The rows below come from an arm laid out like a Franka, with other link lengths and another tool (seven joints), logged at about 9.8 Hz.
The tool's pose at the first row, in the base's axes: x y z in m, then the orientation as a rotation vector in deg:
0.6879 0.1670 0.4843 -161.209 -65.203 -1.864
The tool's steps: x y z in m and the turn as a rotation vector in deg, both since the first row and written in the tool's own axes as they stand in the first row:
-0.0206 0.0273 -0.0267 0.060 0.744 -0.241
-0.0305 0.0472 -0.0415 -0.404 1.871 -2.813
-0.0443 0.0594 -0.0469 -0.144 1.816 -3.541
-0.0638 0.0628 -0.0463 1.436 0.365 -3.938
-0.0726 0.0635 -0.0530 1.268 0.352 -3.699
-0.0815 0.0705 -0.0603 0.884 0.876 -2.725
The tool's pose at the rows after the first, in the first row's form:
0.6926 0.1304 0.5071 -160.769 -65.367 -2.891
0.6996 0.1078 0.5195 -159.292 -68.866 -4.944
0.6982 0.0889 0.5229 -158.656 -69.809 -4.772
0.6865 0.0731 0.5208 -157.557 -70.165 -1.863
0.6808 0.0658 0.5269 -157.849 -69.893 -1.923
0.6794 0.0538 0.5330 -158.583 -68.553 -2.796

